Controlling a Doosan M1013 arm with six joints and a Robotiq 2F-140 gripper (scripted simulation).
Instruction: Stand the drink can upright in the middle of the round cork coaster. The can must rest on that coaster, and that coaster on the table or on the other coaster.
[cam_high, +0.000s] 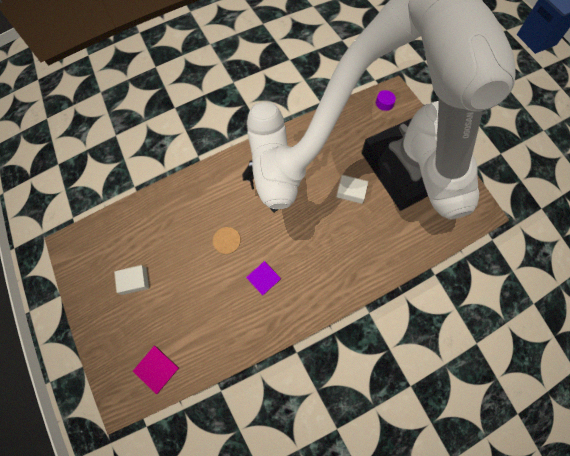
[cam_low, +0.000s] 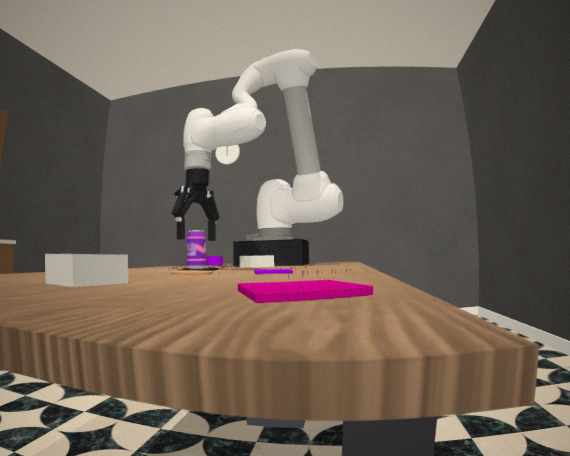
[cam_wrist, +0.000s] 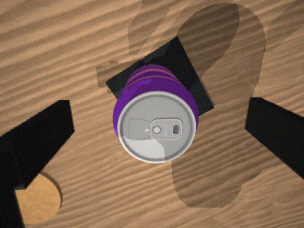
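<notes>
The purple striped drink can is 40 mm below my hand. The rest, counted from my hand: round cork coaster 240 mm ahead, 80 mm to the left, 100 mm below; purple square coaster 180 mm ahead, 280 mm to the left, 100 mm below; black square coaster 10 mm to the left, 100 mm below.
</notes>
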